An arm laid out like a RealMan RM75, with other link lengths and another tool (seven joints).
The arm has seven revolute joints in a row. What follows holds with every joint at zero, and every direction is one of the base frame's.
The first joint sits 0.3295 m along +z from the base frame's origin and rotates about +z.
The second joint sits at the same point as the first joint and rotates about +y.
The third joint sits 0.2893 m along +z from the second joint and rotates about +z.
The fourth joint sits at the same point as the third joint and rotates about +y.
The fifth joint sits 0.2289 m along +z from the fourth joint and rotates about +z.
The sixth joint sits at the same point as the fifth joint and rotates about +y.
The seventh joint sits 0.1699 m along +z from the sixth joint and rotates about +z.
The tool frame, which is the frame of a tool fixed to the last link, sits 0.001 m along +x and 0.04 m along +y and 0.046 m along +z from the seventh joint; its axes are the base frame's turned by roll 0, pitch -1.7 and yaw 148.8 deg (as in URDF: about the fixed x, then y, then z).
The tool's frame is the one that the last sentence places.
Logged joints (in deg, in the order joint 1, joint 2, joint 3, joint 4, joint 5, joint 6, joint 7), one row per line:
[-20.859 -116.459 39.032 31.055 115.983 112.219 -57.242]
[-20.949 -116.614 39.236 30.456 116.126 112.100 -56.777]
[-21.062 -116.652 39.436 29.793 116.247 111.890 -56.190]
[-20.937 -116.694 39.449 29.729 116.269 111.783 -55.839]
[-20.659 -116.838 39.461 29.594 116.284 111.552 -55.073]
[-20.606 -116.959 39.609 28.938 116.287 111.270 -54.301]
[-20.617 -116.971 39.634 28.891 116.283 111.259 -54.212]
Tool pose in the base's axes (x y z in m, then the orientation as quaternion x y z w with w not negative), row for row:
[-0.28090 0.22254 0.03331 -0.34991 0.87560 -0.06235 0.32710]
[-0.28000 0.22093 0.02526 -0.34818 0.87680 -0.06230 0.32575]
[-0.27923 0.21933 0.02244 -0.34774 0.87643 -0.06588 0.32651]
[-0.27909 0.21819 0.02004 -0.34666 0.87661 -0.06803 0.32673]
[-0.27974 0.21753 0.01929 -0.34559 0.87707 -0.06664 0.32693]
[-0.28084 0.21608 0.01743 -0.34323 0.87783 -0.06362 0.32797]
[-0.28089 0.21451 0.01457 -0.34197 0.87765 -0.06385 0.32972]
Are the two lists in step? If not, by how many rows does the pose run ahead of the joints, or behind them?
The pose runs 1 row behind the joints: the pose in row i belongs to the joints in row i - 1.
